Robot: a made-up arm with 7 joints. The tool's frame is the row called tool. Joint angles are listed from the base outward. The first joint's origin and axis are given. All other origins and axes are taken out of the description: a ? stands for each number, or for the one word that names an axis. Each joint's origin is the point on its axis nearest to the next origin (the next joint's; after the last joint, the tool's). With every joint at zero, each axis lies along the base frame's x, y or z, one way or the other. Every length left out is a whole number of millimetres.
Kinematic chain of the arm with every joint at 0, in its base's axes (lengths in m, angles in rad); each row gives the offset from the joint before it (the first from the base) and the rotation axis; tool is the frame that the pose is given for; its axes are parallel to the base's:
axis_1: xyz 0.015 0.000 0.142 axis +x
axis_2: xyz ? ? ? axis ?
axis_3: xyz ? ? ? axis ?
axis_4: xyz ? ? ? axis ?
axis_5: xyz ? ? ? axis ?
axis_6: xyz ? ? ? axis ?
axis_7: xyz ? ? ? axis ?
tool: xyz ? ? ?
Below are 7 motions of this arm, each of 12 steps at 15 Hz.
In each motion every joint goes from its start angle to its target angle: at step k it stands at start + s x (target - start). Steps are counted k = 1, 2, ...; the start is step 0. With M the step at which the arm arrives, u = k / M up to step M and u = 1 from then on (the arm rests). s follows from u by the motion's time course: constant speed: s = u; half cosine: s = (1 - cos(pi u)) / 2; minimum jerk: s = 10 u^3 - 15 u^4 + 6 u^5.
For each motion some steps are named. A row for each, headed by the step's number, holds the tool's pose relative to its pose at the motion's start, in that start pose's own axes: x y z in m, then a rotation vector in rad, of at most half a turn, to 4 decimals.
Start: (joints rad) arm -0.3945 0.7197 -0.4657 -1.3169 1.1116 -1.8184 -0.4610
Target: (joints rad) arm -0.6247 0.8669 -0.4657 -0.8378 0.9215 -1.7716 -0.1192
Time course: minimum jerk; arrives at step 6
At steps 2, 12:
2: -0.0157 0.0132 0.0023 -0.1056 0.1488 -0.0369
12: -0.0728 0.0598 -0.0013 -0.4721 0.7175 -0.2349

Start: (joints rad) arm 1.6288 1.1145 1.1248 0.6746 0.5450 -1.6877 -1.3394
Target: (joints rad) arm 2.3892 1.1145 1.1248 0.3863 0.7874 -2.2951 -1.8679
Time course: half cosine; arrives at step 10
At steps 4, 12:
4: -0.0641 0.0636 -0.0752 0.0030 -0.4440 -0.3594
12: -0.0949 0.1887 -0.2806 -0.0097 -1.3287 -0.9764

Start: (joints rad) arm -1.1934 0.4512 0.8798 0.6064 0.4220 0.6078 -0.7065
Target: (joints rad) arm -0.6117 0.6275 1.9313 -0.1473 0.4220 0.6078 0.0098
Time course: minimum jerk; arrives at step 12
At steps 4, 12:
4: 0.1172 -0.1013 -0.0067 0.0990 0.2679 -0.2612
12: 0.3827 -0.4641 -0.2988 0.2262 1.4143 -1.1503

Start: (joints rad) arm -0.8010 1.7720 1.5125 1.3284 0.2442 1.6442 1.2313
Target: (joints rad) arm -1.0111 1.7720 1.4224 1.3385 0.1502 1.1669 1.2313
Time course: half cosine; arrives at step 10
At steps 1, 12:
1: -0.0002 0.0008 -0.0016 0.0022 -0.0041 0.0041
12: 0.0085 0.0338 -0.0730 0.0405 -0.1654 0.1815

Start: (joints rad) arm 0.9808 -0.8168 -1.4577 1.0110 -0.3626 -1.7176 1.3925
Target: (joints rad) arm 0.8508 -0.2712 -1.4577 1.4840 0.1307 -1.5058 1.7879
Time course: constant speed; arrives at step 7
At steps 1, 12:
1: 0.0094 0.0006 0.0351 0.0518 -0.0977 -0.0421
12: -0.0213 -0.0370 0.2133 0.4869 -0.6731 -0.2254

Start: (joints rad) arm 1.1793 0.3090 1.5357 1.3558 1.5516 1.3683 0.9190
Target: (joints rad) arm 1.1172 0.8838 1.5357 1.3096 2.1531 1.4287 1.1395
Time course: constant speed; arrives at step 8
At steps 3, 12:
3: 0.0739 0.0237 0.1064 -0.0207 0.1046 0.0385
12: 0.1454 0.0950 0.2957 -0.0908 0.2770 0.0817

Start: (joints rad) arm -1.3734 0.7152 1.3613 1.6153 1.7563 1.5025 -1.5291
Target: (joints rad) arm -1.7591 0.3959 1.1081 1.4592 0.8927 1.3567 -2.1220
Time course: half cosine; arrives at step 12
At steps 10, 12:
10: 0.0075 0.1043 0.2515 -0.5332 -1.0201 -0.2619
12: 0.0129 0.1193 0.2640 -0.5786 -1.0911 -0.2523

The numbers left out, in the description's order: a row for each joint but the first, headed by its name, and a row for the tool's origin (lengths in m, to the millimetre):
axis_2: xyz 0.000 0.255 0.084, axis -y
axis_3: xyz 0.024 0.000 0.333, axis -z
axis_4: xyz -0.005 -0.061 0.000, axis +y
axis_5: xyz -0.210 0.000 0.001, axis -z
axis_6: xyz 0.152 0.285 0.000, axis -x
axis_7: xyz 0.000 0.031 0.099, axis +y
tool: xyz -0.013 0.000 0.118

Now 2 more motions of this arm.
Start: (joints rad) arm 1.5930 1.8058 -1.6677 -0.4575 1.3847 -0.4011 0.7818
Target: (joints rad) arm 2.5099 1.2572 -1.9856 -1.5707 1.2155 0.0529 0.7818
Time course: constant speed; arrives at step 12
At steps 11, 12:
11: -0.1759 -0.4838 0.1943 0.7542 -0.5822 0.0899
12: -0.2172 -0.5271 0.1828 0.8168 -0.6760 0.1069

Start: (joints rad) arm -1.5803 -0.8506 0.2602 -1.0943 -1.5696 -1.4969 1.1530
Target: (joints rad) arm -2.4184 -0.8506 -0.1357 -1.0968 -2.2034 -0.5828 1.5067
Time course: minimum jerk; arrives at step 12
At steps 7, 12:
7: 0.2027 -0.0987 -0.1436 -0.1193 0.9585 -0.5551
12: 0.2150 -0.1332 -0.2678 -0.2751 1.4584 -0.6870

